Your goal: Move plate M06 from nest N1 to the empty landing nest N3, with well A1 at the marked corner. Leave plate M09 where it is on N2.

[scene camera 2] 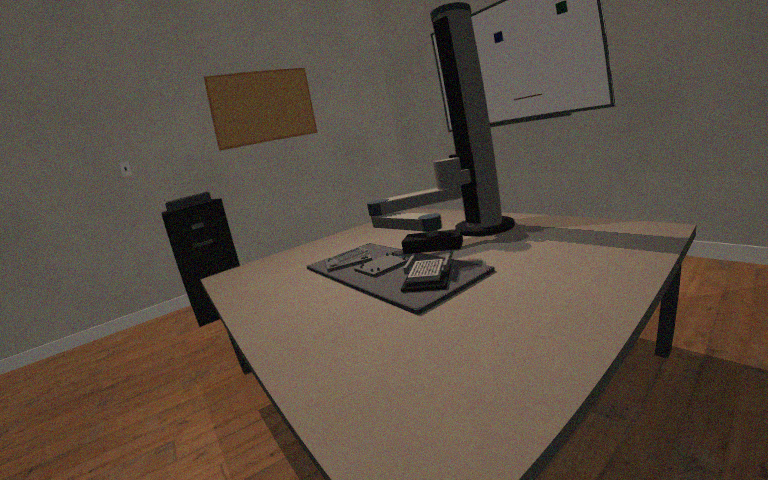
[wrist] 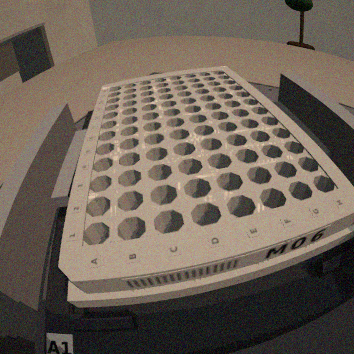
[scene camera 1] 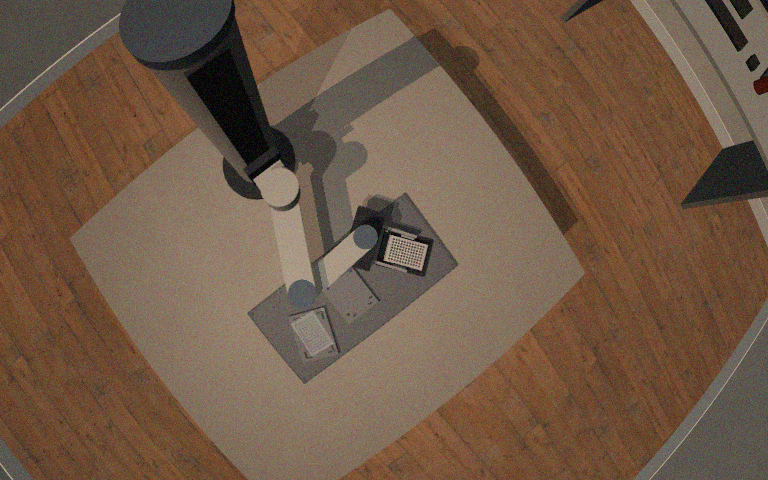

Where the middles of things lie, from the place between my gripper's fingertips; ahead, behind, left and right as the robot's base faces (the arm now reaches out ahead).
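Labels:
Measured from my hand, the dark nest (wrist: pixel 265 307) is 1 cm to the right, 1 cm behind and 3 cm below. The white well plate (scene camera 1: pixel 401 251) is 1 cm behind my hand, 1 cm to the right of it and 1 cm below it. Then there is the clear well plate (scene camera 1: pixel 308 327), which is 40 cm to the right of my hand, 1 cm ahead of it and 1 cm below it. Going by their middles, the clear well plate is the farthest from my hand of the things named here.

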